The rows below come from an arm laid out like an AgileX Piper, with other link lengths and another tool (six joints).
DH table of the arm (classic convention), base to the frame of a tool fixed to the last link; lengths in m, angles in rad. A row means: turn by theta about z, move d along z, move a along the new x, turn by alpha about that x. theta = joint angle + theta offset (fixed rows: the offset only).
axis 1: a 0, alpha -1.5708, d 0.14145, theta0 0
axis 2: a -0.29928, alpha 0, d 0, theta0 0.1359
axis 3: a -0.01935, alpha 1.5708, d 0, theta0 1.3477
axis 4: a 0, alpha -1.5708, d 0.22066, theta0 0
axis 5: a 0, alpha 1.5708, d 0, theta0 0
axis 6: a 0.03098, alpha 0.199, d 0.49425, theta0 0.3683
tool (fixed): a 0, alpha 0, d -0.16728, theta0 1.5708
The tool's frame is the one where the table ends.
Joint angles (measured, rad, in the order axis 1, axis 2, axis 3, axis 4, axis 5, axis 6), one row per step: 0.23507 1.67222 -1.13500 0.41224 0.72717 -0.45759; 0.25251 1.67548 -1.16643 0.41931 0.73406 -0.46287; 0.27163 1.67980 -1.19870 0.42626 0.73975 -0.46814; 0.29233 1.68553 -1.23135 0.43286 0.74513 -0.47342; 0.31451 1.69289 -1.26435 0.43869 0.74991 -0.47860; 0.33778 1.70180 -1.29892 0.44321 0.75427 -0.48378; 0.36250 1.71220 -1.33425 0.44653 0.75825 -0.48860; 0.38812 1.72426 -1.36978 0.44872 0.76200 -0.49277; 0.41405 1.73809 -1.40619 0.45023 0.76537 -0.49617; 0.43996 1.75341 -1.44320 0.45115 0.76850 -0.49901; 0.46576 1.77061 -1.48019 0.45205 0.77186 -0.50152; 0.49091 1.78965 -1.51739 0.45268 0.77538 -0.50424; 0.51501 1.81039 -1.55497 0.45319 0.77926 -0.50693; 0.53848 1.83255 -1.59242 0.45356 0.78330 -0.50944
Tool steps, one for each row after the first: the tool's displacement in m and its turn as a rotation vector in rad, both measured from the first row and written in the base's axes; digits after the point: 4 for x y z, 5 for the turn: 0.0047 0.0103 0.0089 0.01084 -0.02130 0.02156; 0.0091 0.0213 0.0180 0.02196 -0.04339 0.04458; 0.0127 0.0331 0.0269 0.03294 -0.06468 0.06936; 0.0156 0.0454 0.0353 0.04343 -0.08525 0.09573; 0.0182 0.0582 0.0436 0.05325 -0.10637 0.12360; 0.0201 0.0715 0.0515 0.06247 -0.12710 0.15293; 0.0213 0.0851 0.0588 0.07103 -0.14652 0.18292; 0.0221 0.0990 0.0657 0.07950 -0.16515 0.21262; 0.0226 0.1130 0.0721 0.08784 -0.18294 0.24190; 0.0223 0.1271 0.0776 0.09604 -0.19847 0.27085; 0.0217 0.1410 0.0822 0.10365 -0.21239 0.29943; 0.0209 0.1547 0.0860 0.11084 -0.22472 0.32709; 0.0197 0.1682 0.0889 0.11758 -0.23537 0.35405
